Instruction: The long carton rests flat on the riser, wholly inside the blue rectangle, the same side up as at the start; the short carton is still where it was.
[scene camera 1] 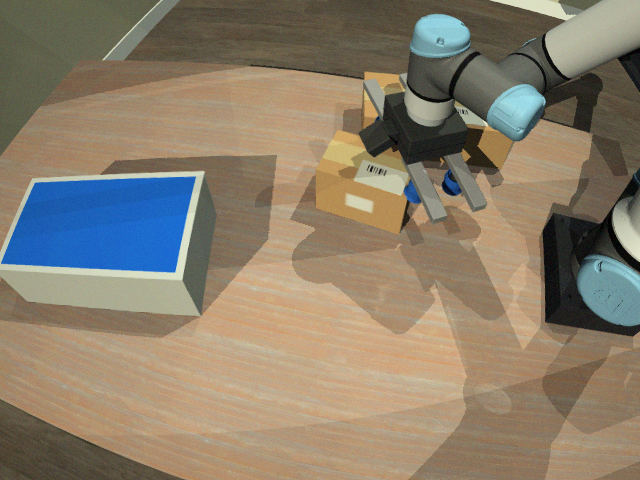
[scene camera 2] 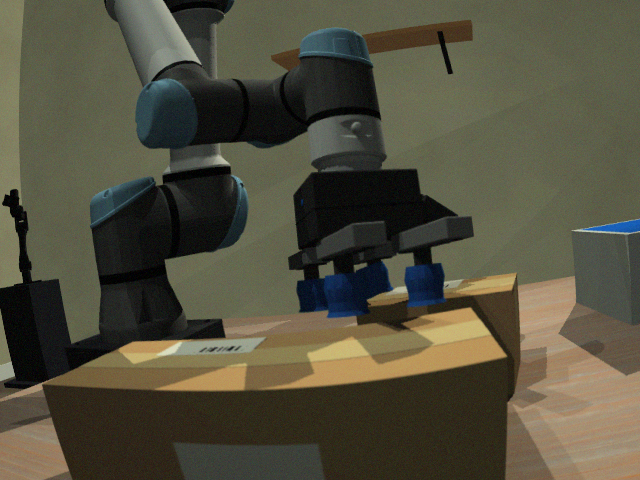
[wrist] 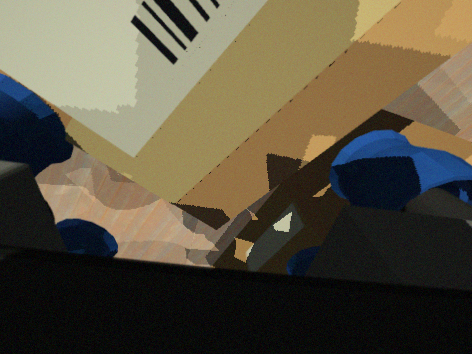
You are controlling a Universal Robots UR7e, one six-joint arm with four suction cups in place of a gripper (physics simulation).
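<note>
The long carton lies flat on the table at the back right, partly under the arm. The short carton, with a barcode label on top, stands just in front of it. My suction gripper is low over the gap between the two. Its rear cups rest on the long carton's top. Its two front cups hang free over the table beside the short carton. The riser with the blue rectangle stands far left with nothing on it.
The wooden table carries everything. The arm's black base stands at the right edge. The arm's links reach in from the upper right over the long carton.
</note>
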